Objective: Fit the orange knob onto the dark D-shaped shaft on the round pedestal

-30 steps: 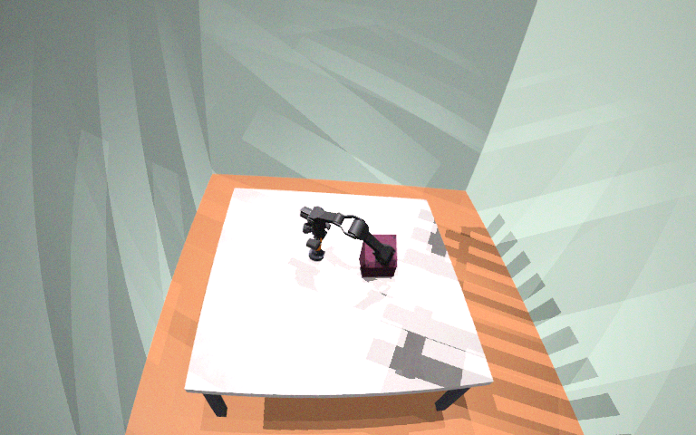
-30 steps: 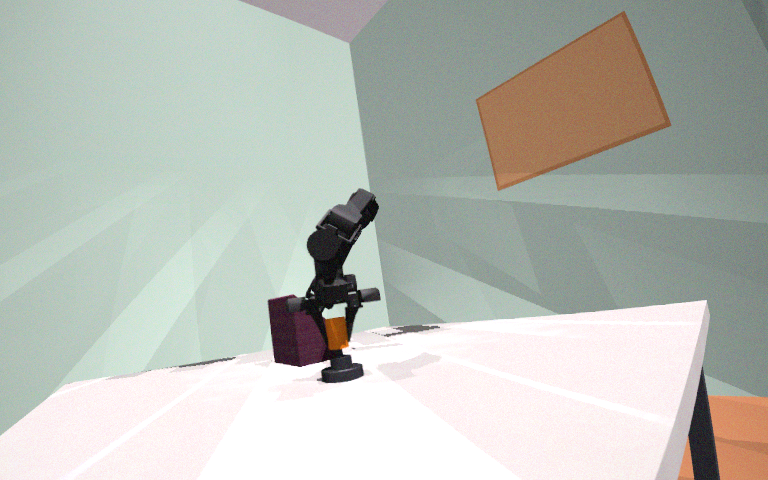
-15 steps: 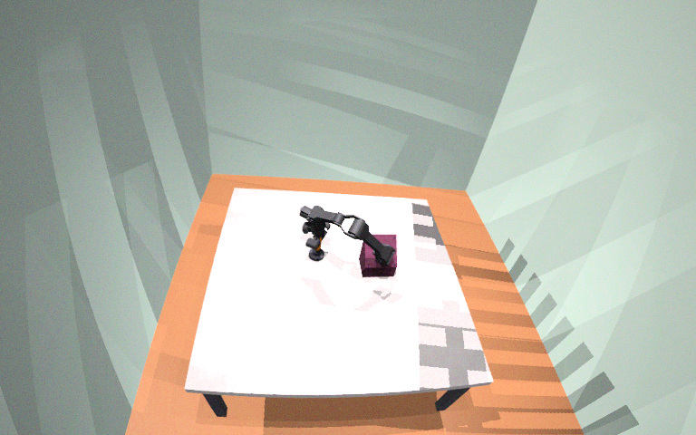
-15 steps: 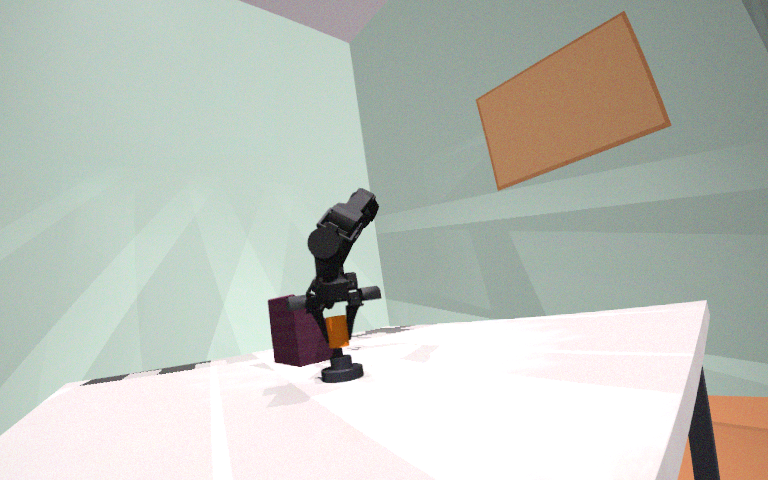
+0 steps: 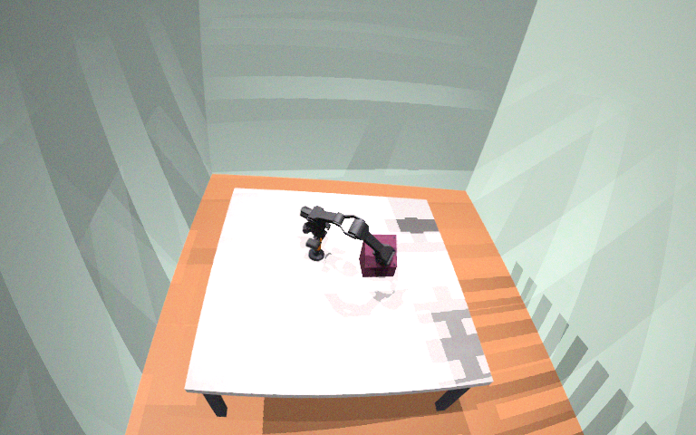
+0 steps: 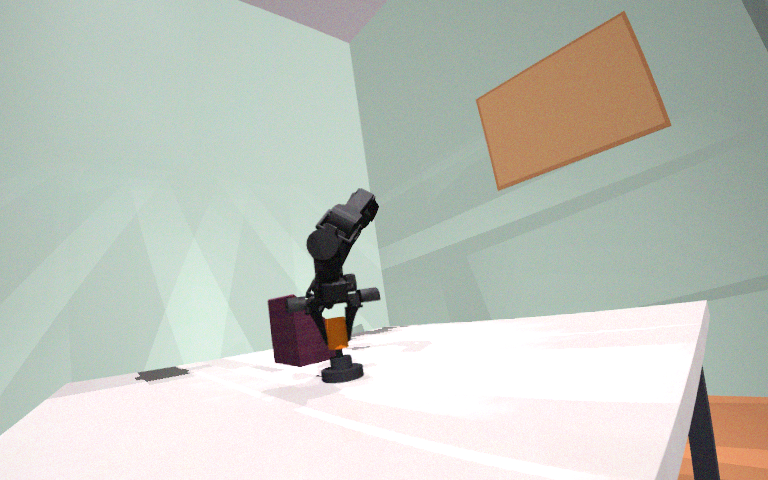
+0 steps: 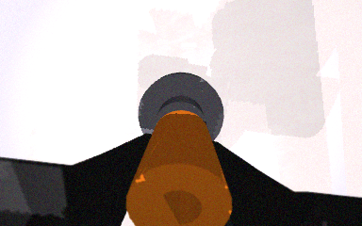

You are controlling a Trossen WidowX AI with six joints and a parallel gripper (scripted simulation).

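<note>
Right now my gripper tip is 2 cm below the orange knob. Round my gripper tip: pedestal 4 cm below.
</note>
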